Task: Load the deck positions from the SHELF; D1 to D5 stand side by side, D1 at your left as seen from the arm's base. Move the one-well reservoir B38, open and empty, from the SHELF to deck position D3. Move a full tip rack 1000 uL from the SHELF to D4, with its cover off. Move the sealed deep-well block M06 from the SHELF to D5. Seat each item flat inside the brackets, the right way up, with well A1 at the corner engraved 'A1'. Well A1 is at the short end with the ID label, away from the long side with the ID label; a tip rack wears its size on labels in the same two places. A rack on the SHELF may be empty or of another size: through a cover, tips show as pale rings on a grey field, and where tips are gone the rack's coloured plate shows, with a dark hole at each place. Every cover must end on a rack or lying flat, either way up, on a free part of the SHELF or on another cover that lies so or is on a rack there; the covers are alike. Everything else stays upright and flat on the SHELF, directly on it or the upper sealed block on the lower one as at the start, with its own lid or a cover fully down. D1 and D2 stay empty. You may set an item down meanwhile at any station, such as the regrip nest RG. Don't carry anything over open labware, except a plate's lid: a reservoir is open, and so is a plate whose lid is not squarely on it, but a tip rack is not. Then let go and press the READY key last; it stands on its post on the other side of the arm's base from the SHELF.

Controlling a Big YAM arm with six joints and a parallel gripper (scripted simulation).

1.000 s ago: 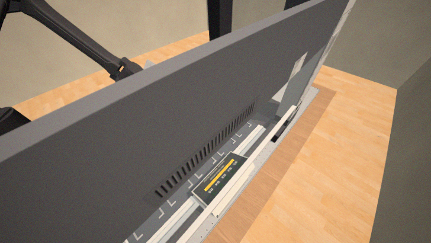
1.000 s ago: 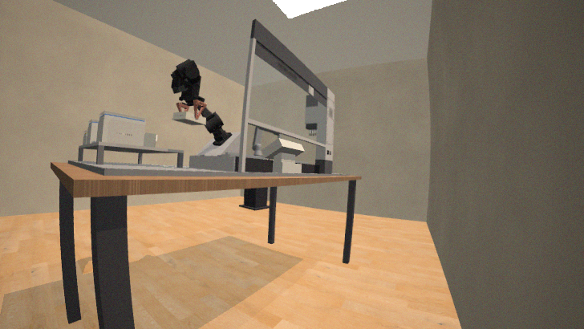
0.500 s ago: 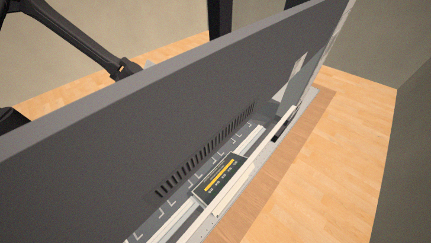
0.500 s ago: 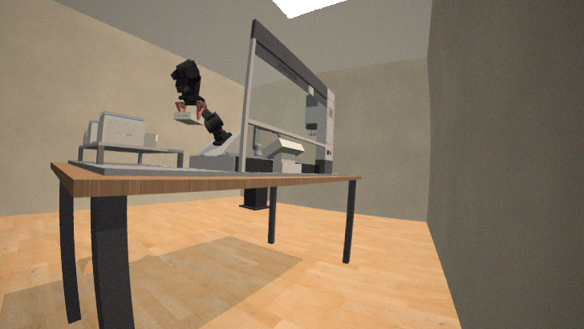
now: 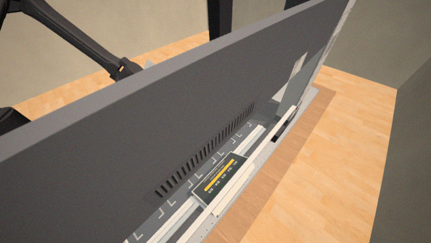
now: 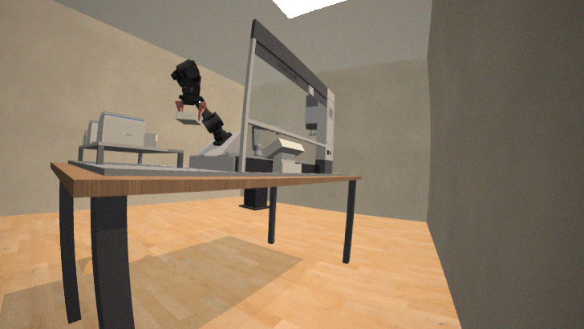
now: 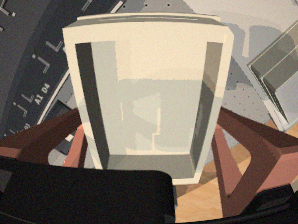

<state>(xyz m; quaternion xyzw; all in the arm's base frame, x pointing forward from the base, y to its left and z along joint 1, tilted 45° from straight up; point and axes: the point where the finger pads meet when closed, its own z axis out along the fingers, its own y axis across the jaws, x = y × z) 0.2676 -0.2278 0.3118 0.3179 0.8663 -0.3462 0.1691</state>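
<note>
My hand is 1 cm above the cream one-well reservoir. Also, from my hand: pale sealed deep-well block (17 cm to the right, 16 cm behind, 10 cm below); shelf (23 cm to the right, 16 cm below, 10 cm behind); shelf label (22 cm below, 11 cm behind, 6 cm to the right).
</note>
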